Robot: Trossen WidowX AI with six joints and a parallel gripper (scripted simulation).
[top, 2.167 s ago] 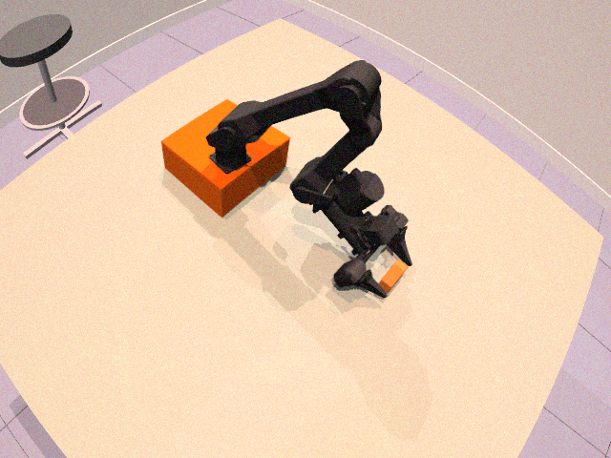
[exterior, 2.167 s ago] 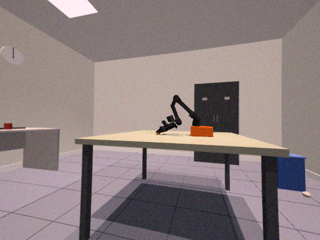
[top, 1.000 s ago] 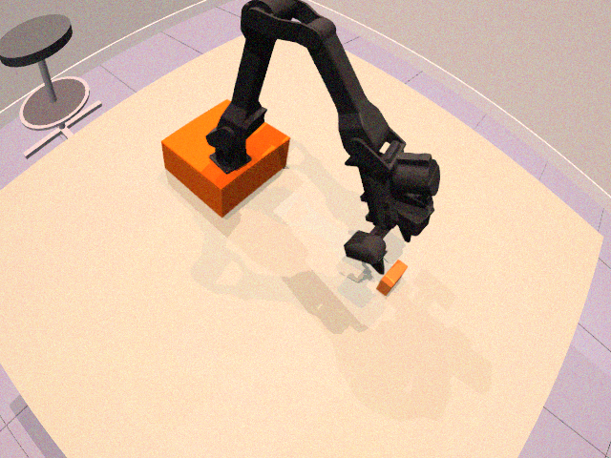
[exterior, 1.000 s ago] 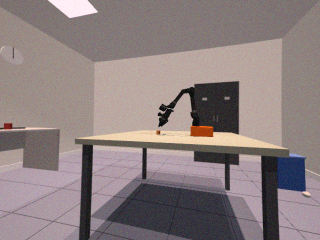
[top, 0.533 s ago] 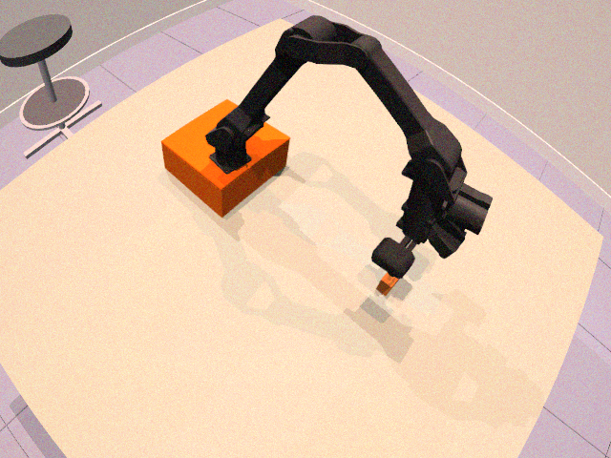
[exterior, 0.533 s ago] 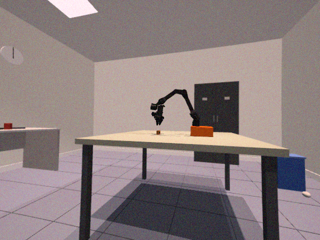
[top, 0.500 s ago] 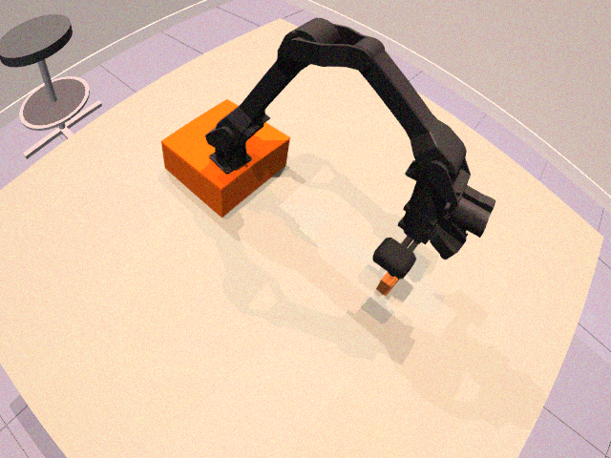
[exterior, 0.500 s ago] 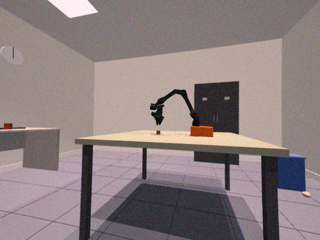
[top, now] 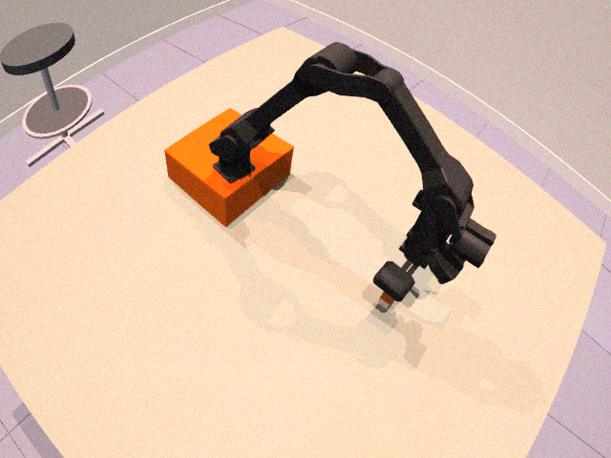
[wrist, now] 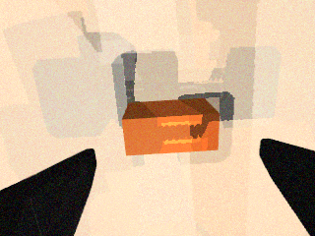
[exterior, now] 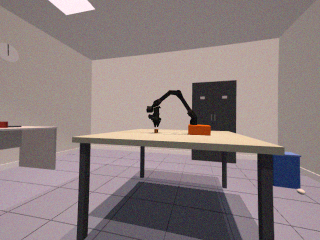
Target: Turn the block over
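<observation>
Now: gripper tip 10 mm past the orange block and 40 mm above it.
</observation>
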